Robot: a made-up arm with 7 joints.
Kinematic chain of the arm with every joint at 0, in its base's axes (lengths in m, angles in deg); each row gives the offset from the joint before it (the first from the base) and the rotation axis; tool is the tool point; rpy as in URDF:
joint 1: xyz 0 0 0.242 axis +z
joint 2: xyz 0 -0.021 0.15 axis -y
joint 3: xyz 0 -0.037 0.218 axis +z
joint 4: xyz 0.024 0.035 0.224 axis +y
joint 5: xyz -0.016 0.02 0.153 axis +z
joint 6: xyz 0 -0.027 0.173 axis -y
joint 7: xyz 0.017 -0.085 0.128 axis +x
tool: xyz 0 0 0 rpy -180 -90 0
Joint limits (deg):
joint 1: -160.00..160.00
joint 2: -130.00..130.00
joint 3: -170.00..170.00
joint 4: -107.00..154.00
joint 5: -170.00..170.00
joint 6: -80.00..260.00
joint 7: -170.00..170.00
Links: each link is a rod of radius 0.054 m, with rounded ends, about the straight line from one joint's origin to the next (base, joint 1, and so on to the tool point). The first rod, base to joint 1, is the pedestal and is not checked.
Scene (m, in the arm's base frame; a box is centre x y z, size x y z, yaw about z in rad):
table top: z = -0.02
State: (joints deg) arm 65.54 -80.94 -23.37 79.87 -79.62 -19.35 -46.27
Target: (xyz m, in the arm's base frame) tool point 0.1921 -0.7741 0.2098
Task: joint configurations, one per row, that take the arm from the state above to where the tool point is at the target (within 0.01 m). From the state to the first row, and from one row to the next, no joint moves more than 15 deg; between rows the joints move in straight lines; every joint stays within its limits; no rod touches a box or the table.
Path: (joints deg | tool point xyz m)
1: 51.90 -81.73 -27.64 79.33 -79.25 -18.73 -46.27 | 0.6430 0.3659 0.1109
2: 38.25 -82.51 -31.91 78.79 -78.87 -18.10 -46.27 | 0.7254 0.1816 0.1202
3: 24.61 -83.30 -36.17 78.25 -78.50 -17.48 -46.27 | 0.7559 -0.0180 0.1312
4: 10.97 -84.09 -40.44 77.71 -78.12 -16.86 -46.27 | 0.7326 -0.2189 0.1441
5: -2.68 -84.87 -44.71 77.17 -77.75 -16.23 -46.27 | 0.6574 -0.4068 0.1586
6: -16.32 -85.66 -48.98 76.63 -77.37 -15.61 -46.27 | 0.5361 -0.5687 0.1744
7: -29.97 -86.45 -53.25 76.09 -77.00 -14.98 -46.27 | 0.3772 -0.6938 0.1915
8: -43.61 -87.23 -57.51 75.55 -76.63 -14.36 -46.27 | 0.1921 -0.7741 0.2098

